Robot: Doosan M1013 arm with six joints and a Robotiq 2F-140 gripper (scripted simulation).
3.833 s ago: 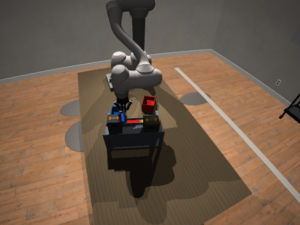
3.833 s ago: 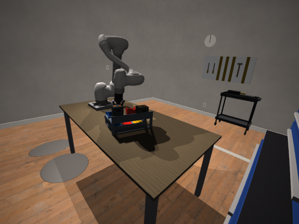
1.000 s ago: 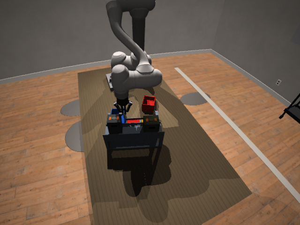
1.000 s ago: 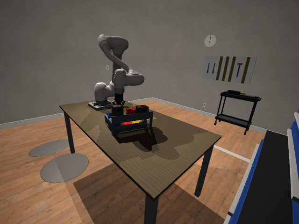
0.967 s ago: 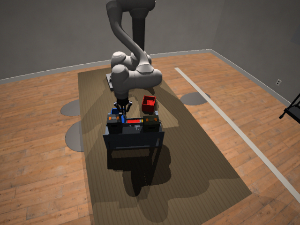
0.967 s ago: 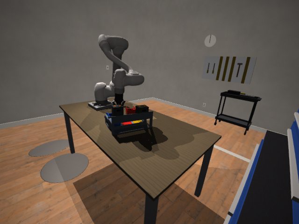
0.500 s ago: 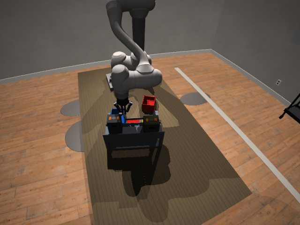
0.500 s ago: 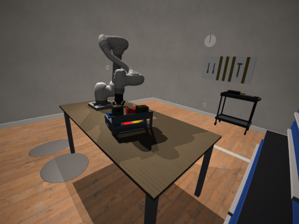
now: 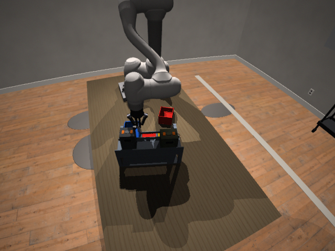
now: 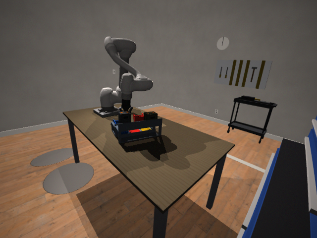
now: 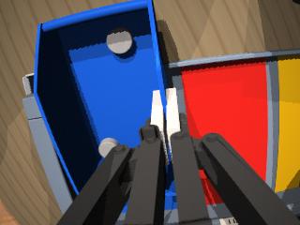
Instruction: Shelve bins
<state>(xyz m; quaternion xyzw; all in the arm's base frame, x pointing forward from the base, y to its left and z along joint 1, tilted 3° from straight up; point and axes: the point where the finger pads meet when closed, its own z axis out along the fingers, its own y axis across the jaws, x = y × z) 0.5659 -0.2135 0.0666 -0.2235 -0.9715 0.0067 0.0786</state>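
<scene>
The blue bin is 3 cm behind my hand, 4 cm to the right of it and 4 cm below it. Also, from my hand: green toolbox (22 cm ahead, 9 cm to the left, 5 cm above); then red bin (9 cm behind, 27 cm to the left, 6 cm below); then dark box (12 cm ahead, 12 cm to the right, 7 cm above).
</scene>
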